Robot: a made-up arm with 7 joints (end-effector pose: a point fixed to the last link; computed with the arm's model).
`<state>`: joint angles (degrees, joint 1 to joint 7).
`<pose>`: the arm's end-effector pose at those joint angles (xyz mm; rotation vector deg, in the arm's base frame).
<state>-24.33 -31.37 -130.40 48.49 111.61 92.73 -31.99</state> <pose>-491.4 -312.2 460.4 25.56 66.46 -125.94</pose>
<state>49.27 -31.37 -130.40 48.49 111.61 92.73 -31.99</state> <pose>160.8 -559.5 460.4 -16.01 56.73 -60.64</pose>
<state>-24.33 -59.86 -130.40 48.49 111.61 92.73 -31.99</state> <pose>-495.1 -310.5 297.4 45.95 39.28 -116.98</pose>
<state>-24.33 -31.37 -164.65 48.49 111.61 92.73 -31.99</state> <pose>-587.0 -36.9 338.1 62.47 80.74 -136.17</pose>
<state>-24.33 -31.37 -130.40 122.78 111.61 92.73 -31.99</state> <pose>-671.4 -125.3 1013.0 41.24 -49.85 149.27</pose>
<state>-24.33 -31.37 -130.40 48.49 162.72 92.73 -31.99</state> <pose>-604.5 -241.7 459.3 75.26 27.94 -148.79</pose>
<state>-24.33 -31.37 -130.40 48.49 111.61 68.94 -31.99</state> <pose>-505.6 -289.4 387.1 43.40 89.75 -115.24</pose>
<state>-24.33 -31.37 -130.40 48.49 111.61 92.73 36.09</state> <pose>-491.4 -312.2 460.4 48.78 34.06 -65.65</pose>
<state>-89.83 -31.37 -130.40 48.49 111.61 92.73 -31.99</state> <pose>-487.9 317.6 460.4 -60.82 -44.53 138.50</pose>
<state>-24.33 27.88 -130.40 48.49 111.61 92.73 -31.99</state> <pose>-279.1 -408.2 690.8 -29.18 121.02 -124.83</pose>
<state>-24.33 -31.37 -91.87 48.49 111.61 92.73 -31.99</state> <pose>-231.4 -467.8 643.9 -9.71 48.49 -107.07</pose>
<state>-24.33 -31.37 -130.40 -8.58 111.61 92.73 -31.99</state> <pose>-37.3 -192.0 347.9 60.65 56.45 -71.63</pose>
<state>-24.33 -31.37 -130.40 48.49 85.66 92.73 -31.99</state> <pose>-426.4 -311.0 436.0 1.82 79.63 -108.09</pose>
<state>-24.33 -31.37 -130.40 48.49 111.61 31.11 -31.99</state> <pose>-509.8 -199.4 303.6 70.91 122.97 -87.33</pose>
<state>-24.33 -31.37 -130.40 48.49 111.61 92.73 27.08</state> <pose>-491.4 -312.2 460.4 46.73 38.42 -73.79</pose>
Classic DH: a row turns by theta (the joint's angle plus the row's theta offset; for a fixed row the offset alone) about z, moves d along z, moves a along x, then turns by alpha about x. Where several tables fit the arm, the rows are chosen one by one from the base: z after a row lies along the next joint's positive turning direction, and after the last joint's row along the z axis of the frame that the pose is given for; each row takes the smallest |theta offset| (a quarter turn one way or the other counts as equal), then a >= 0, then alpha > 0; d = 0 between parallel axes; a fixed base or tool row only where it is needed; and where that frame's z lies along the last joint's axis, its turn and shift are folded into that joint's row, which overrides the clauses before.
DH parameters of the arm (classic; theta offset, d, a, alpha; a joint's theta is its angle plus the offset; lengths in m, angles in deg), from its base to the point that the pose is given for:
joint 1: 0 0.3708 0 -90
joint 2: 0 0 0 90
joint 3: 0 0.4579 0.0598 90
joint 4: 0 0 0.085 90
joint 5: 0 0.3756 0 90
joint 6: 0 0 0.1168 -90
joint 7: 0 0.1491 0 0

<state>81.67 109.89 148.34 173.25 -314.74 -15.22 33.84</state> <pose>72.9 866.3 -69.7 -47.28 131.48 77.62</pose>
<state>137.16 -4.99 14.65 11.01 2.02 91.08 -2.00</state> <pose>-82.4 38.9 343.0 26.24 102.46 -21.95</pose>
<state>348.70 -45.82 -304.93 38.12 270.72 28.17 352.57</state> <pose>199.0 375.6 593.9 33.64 84.34 32.00</pose>
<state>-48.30 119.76 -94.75 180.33 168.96 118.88 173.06</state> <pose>635.2 -401.2 -103.3 -42.73 -111.99 -123.66</pose>
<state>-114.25 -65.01 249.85 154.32 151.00 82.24 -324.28</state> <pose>263.6 869.3 818.6 39.07 11.39 128.31</pose>
